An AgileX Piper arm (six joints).
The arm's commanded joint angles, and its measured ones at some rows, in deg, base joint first. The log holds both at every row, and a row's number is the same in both.
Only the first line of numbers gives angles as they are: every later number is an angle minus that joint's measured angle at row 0.
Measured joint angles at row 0:
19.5, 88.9, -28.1, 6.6, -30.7, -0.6
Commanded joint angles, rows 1 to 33:
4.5, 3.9, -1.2, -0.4, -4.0, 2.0
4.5, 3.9, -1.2, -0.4, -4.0, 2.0
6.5, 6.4, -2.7, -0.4, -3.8, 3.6
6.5, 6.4, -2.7, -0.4, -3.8, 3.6
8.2, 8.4, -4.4, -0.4, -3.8, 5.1
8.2, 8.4, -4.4, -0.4, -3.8, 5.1
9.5, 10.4, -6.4, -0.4, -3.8, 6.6
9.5, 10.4, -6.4, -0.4, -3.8, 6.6
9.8, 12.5, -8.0, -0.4, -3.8, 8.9
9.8, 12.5, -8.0, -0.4, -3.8, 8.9
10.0, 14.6, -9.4, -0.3, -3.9, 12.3
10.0, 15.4, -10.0, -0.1, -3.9, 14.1
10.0, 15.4, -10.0, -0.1, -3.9, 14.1
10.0, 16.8, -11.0, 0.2, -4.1, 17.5
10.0, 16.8, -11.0, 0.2, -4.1, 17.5
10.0, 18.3, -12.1, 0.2, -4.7, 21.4
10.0, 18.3, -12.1, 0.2, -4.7, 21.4
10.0, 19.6, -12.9, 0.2, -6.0, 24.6
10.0, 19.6, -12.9, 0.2, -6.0, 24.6
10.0, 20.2, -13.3, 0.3, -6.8, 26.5
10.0, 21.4, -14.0, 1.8, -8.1, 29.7
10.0, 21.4, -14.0, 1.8, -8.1, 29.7
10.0, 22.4, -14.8, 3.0, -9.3, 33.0
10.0, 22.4, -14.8, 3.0, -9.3, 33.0
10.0, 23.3, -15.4, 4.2, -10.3, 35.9
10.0, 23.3, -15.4, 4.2, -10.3, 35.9
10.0, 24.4, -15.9, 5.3, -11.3, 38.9
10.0, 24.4, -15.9, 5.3, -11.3, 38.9
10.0, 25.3, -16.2, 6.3, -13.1, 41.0
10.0, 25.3, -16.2, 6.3, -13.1, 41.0
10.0, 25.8, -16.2, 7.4, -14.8, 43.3
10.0, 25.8, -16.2, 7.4, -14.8, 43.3
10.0, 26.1, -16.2, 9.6, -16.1, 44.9
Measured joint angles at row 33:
9.8, 25.7, -15.5, 7.2, -13.5, 42.0
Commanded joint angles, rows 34 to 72:
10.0, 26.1, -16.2, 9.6, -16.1, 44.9
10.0, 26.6, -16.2, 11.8, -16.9, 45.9
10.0, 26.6, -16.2, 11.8, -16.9, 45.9
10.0, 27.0, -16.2, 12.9, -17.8, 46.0
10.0, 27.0, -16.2, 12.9, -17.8, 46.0
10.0, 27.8, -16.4, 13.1, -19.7, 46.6
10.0, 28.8, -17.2, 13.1, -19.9, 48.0
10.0, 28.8, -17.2, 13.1, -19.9, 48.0
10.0, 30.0, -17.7, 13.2, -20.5, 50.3
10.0, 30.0, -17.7, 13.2, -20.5, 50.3
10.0, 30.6, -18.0, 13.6, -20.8, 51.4
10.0, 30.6, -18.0, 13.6, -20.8, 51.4
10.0, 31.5, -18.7, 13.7, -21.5, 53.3
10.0, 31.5, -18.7, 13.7, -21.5, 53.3
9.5, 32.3, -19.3, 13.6, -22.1, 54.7
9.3, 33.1, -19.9, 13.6, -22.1, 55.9
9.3, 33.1, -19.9, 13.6, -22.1, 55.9
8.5, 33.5, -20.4, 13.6, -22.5, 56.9
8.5, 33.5, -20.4, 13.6, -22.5, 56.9
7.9, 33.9, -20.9, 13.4, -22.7, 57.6
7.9, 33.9, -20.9, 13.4, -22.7, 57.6
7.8, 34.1, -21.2, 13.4, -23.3, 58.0
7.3, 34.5, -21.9, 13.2, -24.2, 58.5
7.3, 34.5, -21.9, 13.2, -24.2, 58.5
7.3, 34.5, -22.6, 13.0, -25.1, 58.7
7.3, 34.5, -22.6, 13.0, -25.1, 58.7
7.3, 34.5, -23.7, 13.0, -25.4, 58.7
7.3, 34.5, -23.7, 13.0, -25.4, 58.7
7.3, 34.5, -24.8, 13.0, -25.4, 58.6
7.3, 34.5, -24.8, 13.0, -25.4, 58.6
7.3, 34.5, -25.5, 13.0, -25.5, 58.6
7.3, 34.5, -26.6, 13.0, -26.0, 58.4
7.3, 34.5, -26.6, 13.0, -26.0, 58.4
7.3, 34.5, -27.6, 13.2, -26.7, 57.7
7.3, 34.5, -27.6, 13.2, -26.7, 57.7
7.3, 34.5, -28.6, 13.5, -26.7, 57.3
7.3, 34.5, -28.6, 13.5, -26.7, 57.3
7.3, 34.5, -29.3, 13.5, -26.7, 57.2
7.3, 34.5, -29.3, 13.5, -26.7, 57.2
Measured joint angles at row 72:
8.4, 35.1, -23.0, 15.8, -14.0, 58.1
